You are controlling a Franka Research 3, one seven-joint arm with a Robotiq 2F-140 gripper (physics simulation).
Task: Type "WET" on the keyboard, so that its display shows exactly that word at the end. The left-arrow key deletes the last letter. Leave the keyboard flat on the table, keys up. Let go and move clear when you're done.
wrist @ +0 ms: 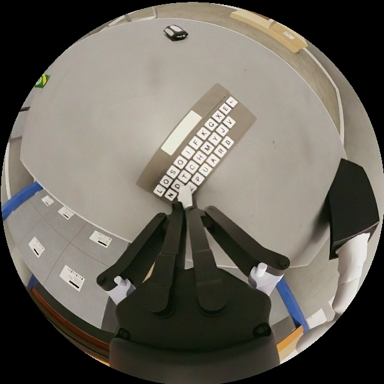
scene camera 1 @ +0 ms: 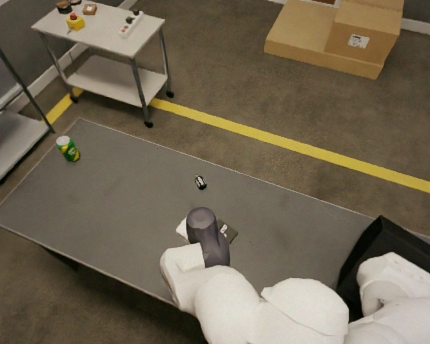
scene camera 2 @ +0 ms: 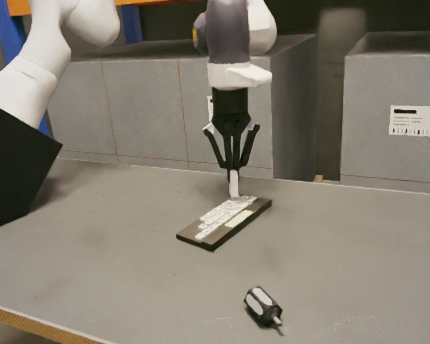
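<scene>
The keyboard [scene camera 1: 231, 232] [scene camera 2: 188, 235] [wrist: 243, 118] lies flat on the table, keys up. Its pale display [scene camera 2: 240, 218] [wrist: 181, 133] shows no readable letters. In the wrist view, the T key [wrist: 185, 177] is in the middle row, the E key [wrist: 226, 108] near the far end and the left-arrow key [wrist: 232, 102] beyond it. My gripper [scene camera 2: 234, 185] [wrist: 185, 193] is shut and empty, pointing down, its pale fingertips at the near end of the bottom key row, beside the partly covered Z key. The W key is hidden; contact cannot be told.
A black-and-white screwdriver-like tool [scene camera 1: 200, 182] [scene camera 2: 263, 306] [wrist: 175, 32] lies on the table beyond the display side. A green can [scene camera 1: 68, 148] [wrist: 42, 80] stands near a far corner. A black box-like object [scene camera 1: 372, 250] [scene camera 2: 25, 165] [wrist: 353, 202] is by the arm's base.
</scene>
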